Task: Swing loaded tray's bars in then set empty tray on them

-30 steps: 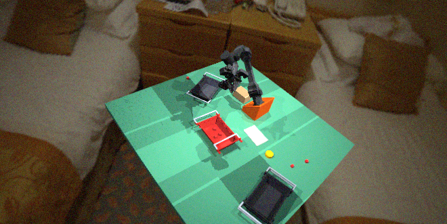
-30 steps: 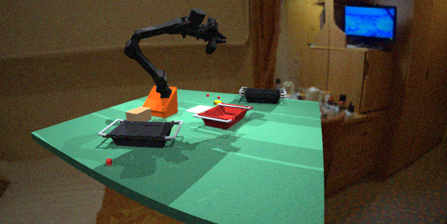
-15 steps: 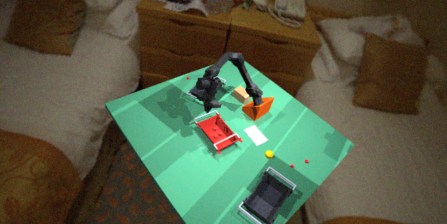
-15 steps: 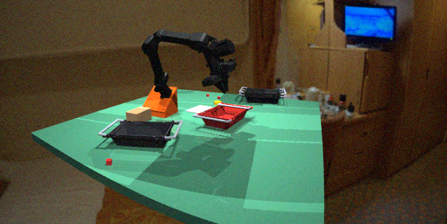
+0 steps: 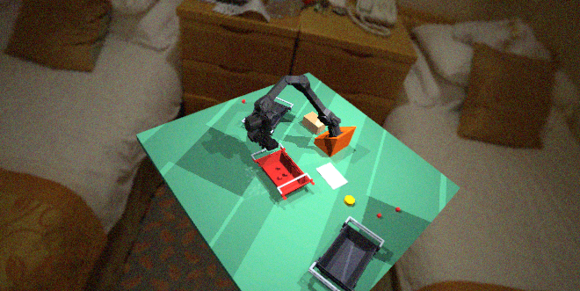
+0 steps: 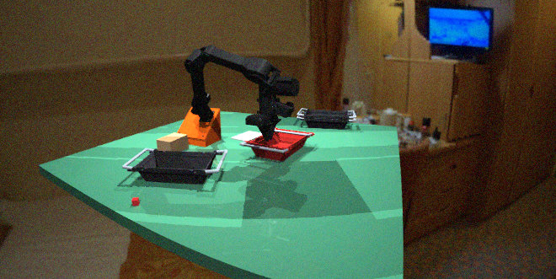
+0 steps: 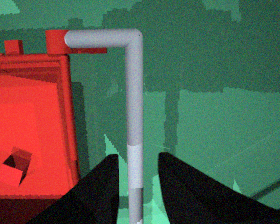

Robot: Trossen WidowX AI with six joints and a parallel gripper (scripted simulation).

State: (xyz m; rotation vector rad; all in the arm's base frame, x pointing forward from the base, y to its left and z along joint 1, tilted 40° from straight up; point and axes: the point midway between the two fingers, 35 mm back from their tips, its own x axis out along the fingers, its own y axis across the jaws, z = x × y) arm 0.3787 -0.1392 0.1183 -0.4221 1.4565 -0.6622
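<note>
My gripper tip is now 240 mm past the black tray, 210 mm to the left of it and 50 mm above it. Also, from my gripper tip: tan block (440 mm behind, 60 mm below, 10 mm to the right); then yellow disc (470 mm to the left, 170 mm behind, 80 mm below); then white card (310 mm to the left, 230 mm behind, 90 mm below).
</note>
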